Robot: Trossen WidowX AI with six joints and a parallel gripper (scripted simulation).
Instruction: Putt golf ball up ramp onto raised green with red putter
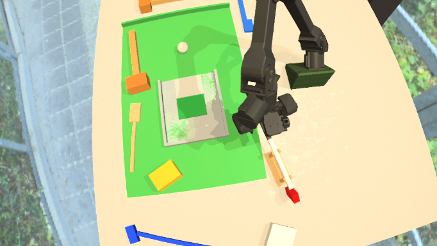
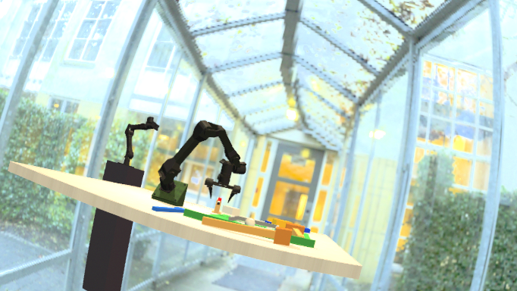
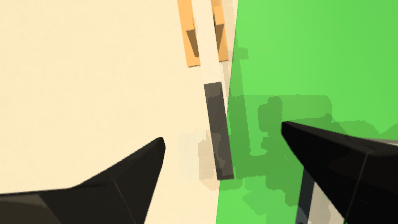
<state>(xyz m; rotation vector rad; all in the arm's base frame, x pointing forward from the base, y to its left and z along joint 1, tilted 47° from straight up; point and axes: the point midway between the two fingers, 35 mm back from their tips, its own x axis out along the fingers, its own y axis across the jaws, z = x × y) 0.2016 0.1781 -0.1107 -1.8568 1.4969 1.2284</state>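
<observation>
The red putter lies 11 cm to the left of my gripper tip, 4 cm behind it and 2 cm below it. The rest, counted from my gripper tip: white block: 35 cm to the left, 5 cm below, 4 cm behind; then wooden rack: 12 cm to the left, 5 cm behind, 4 cm below; then yellow block: 32 cm ahead, 14 cm to the left, 5 cm below.
</observation>
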